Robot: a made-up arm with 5 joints.
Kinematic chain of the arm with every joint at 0, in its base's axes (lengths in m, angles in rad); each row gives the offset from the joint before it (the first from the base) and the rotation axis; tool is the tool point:
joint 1: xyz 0 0 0.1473 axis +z
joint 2: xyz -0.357 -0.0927 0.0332 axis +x
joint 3: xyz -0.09 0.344 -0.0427 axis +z
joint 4: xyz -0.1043 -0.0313 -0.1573 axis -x
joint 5: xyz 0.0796 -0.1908 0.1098 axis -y
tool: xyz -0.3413 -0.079 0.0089
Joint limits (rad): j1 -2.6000..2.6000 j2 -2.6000..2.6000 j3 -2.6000..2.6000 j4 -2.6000..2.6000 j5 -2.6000..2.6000
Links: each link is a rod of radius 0.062 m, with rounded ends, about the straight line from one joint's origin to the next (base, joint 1, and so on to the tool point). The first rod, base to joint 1, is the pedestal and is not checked.
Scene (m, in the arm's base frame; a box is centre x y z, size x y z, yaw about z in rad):
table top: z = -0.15
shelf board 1: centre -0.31 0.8 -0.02 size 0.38 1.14 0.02 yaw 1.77
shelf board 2: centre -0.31 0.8 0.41 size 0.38 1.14 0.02 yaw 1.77
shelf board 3: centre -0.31 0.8 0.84 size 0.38 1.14 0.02 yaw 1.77
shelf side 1: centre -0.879 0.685 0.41 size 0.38 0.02 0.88 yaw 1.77
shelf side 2: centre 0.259 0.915 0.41 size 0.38 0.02 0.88 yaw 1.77
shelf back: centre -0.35 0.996 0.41 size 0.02 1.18 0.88 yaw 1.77
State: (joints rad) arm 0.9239 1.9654 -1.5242 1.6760 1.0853
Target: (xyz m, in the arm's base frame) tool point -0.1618 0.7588 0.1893
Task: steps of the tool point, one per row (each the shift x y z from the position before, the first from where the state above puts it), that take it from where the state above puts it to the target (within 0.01 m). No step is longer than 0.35 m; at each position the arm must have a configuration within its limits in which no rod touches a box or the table.
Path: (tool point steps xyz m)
1: -0.1890 0.1928 0.1399
2: -0.1029 0.2907 0.0634
3: 0.0269 0.3064 -0.0335
4: 0.1404 0.2240 -0.1219
5: 0.1802 0.0787 -0.1748
6: 0.1269 -0.0602 -0.1775
7: -0.0244 0.1882 0.0158
8: -0.0892 0.1706 -0.0531
9: -0.1420 0.1097 -0.1020

